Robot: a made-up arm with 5 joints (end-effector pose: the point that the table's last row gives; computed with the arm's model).
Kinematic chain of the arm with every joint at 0, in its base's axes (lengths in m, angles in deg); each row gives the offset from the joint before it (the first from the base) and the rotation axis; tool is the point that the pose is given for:
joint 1: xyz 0 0 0.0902 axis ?
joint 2: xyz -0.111 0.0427 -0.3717 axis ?
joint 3: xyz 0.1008 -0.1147 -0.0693 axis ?
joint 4: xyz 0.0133 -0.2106 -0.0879 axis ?
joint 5: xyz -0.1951 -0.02 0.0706 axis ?
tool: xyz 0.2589 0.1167 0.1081
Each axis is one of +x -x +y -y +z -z.
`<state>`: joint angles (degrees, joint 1 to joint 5).
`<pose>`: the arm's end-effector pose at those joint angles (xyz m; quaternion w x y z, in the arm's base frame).
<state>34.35 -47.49 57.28 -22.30 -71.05</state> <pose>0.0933 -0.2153 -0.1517 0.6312 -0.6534 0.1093 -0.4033</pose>
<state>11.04 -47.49 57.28 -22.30 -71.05</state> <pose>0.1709 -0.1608 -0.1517 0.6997 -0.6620 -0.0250 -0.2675</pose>
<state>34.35 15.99 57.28 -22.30 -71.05</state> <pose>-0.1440 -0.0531 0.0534 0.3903 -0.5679 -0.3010 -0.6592</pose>
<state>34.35 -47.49 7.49 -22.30 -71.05</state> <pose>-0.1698 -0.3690 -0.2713 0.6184 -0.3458 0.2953 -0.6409</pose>
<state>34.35 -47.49 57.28 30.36 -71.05</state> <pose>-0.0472 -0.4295 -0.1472 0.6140 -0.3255 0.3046 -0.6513</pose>
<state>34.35 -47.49 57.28 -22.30 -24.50</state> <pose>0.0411 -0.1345 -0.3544 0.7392 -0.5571 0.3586 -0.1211</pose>
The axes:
joint 1: -z
joint 2: -y
joint 3: -x
joint 4: +x
joint 5: +z

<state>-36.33 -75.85 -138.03 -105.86 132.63</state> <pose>-0.1881 0.0176 0.0638 0.2424 0.5857 0.2312 0.7380</pose>
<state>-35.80 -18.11 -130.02 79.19 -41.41</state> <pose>-0.1942 0.2403 -0.6062 0.2562 -0.7716 -0.5652 0.1399</pose>
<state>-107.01 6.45 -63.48 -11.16 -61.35</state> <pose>0.3096 0.1697 -0.6021 0.8163 0.0949 0.4328 0.3706</pose>
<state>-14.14 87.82 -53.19 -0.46 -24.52</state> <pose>0.1621 -0.2509 -0.0862 0.6707 0.5076 -0.4805 0.2483</pose>
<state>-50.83 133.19 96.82 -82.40 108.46</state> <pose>0.3109 -0.1257 -0.4598 0.9032 -0.3510 0.1860 -0.1623</pose>
